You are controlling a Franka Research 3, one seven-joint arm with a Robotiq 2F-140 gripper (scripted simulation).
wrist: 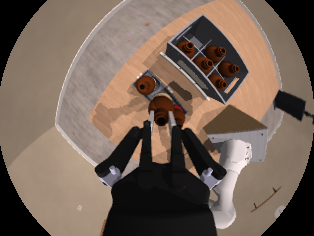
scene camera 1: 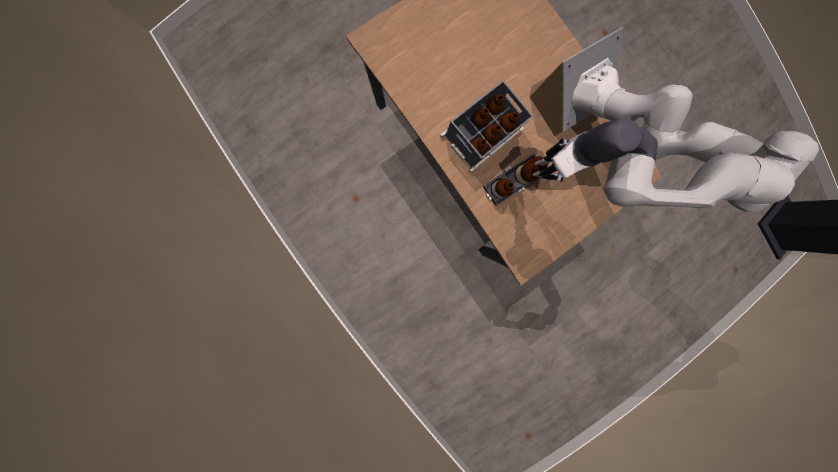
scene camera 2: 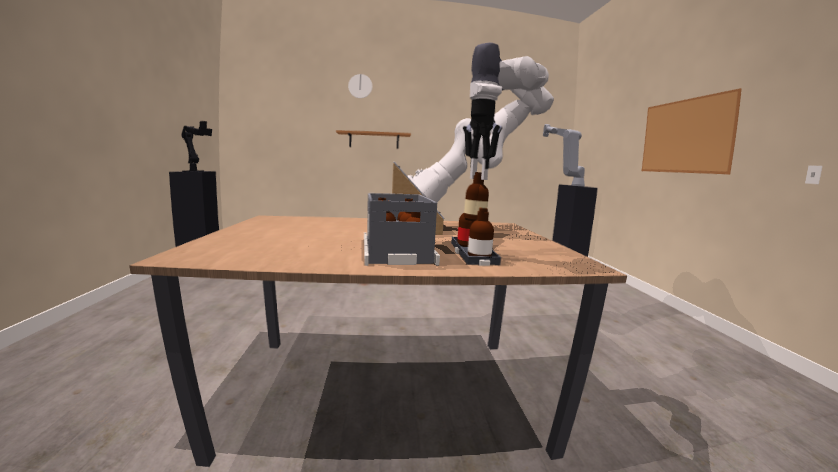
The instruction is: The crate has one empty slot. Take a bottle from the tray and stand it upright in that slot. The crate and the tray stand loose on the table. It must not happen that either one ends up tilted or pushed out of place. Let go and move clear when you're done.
Labels:
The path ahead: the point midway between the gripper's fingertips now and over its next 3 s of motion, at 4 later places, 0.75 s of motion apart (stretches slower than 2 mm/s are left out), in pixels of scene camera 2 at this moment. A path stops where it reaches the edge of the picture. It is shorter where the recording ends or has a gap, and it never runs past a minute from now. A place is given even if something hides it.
My gripper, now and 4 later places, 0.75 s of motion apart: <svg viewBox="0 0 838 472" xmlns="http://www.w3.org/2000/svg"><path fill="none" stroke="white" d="M478 179L479 174L479 172L479 165L480 162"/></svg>

